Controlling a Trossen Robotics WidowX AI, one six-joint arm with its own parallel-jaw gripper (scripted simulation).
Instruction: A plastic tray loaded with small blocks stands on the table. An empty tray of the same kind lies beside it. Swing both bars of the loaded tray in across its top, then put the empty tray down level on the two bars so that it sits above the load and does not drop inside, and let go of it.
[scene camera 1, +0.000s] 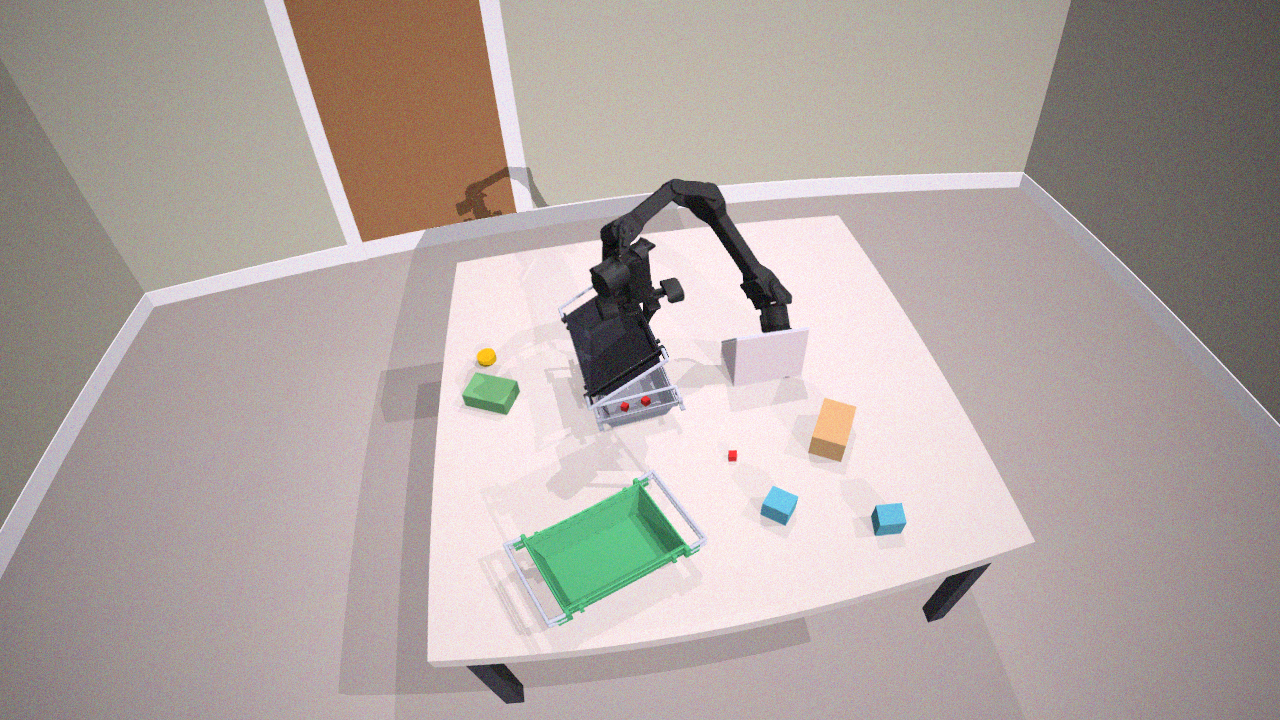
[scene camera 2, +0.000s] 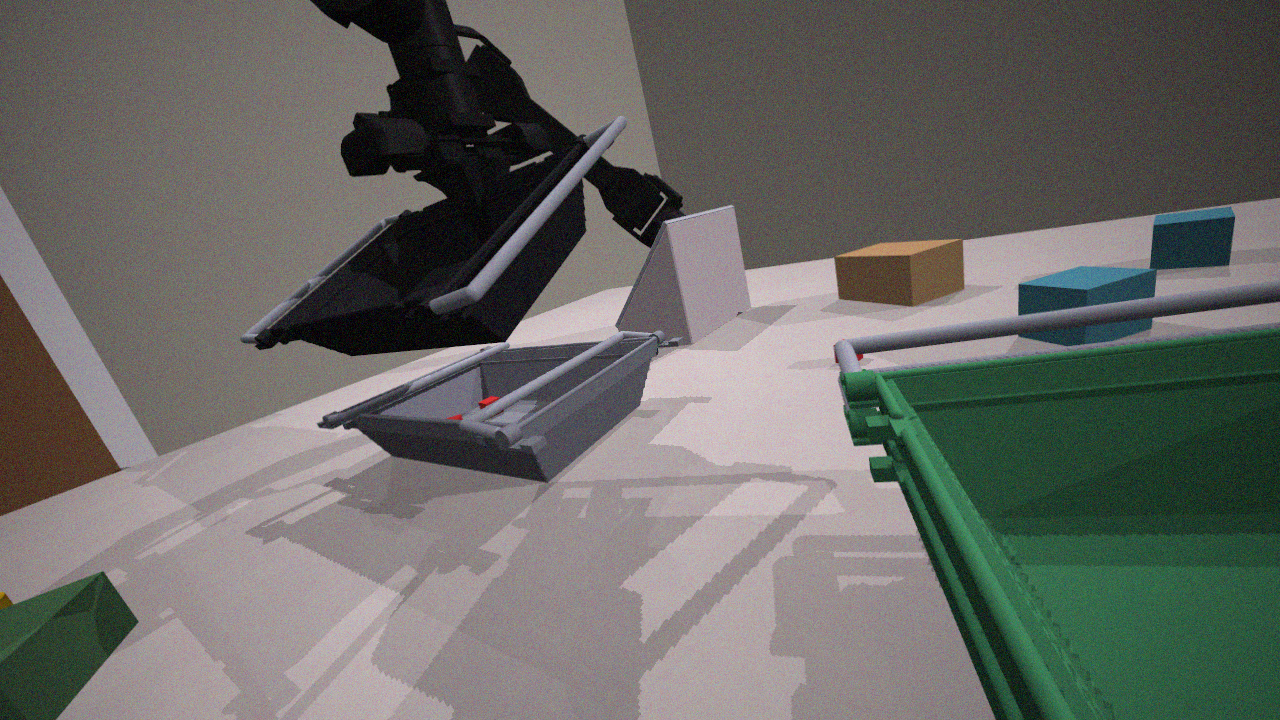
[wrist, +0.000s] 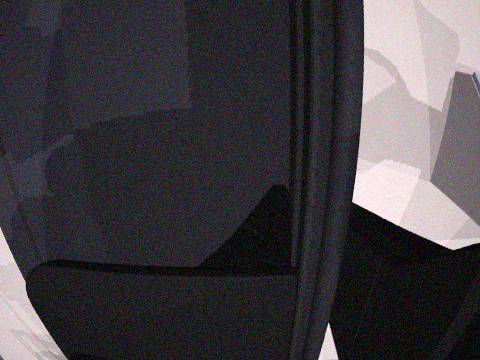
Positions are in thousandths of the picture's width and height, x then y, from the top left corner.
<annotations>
my gripper: scene camera 1 503, 453; scene camera 2 384, 335; wrist 611, 549
orange block: scene camera 1 650, 598; scene camera 2 708, 380; not seen in the wrist view (hidden by my gripper)
</annotations>
